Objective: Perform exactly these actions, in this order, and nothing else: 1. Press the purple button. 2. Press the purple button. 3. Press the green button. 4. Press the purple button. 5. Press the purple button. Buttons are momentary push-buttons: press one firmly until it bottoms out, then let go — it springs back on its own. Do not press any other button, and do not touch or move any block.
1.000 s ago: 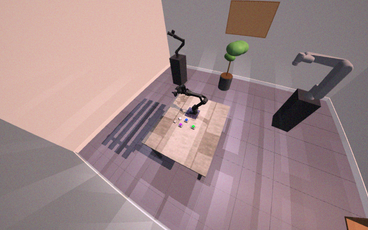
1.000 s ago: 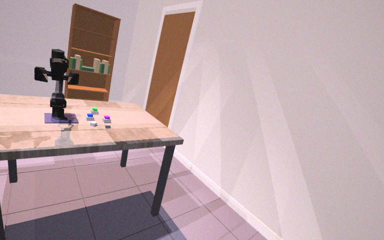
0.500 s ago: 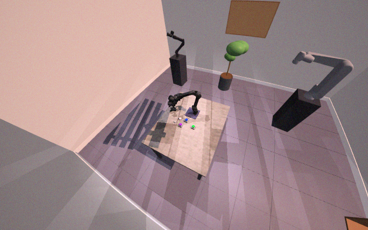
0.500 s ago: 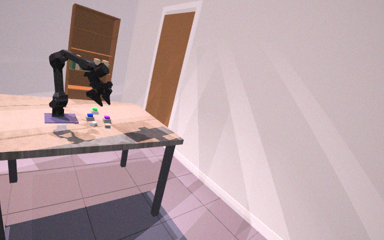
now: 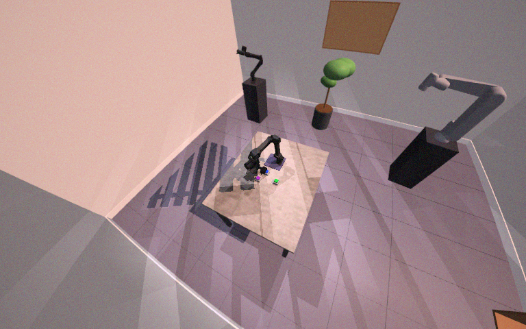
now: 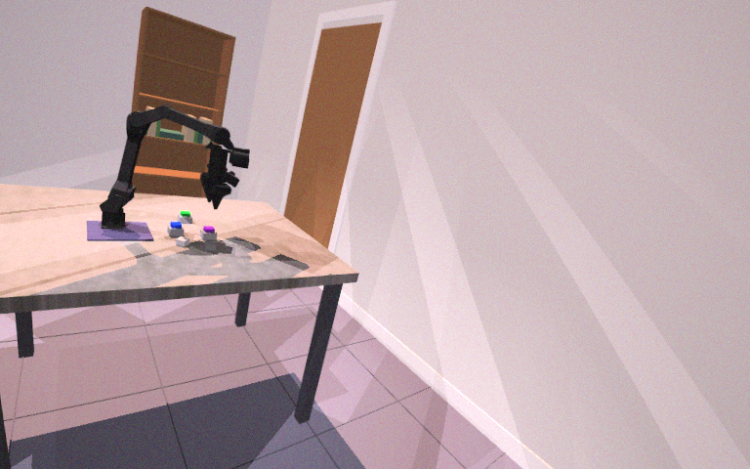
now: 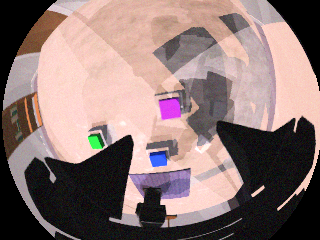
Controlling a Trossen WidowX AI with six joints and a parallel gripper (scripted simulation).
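My gripper tip is now 90 mm above the purple button. The rest, counted from my gripper tip: blue button 110 mm behind, 90 mm below, 30 mm to the left; green button 170 mm to the left, 90 mm below, 60 mm behind.
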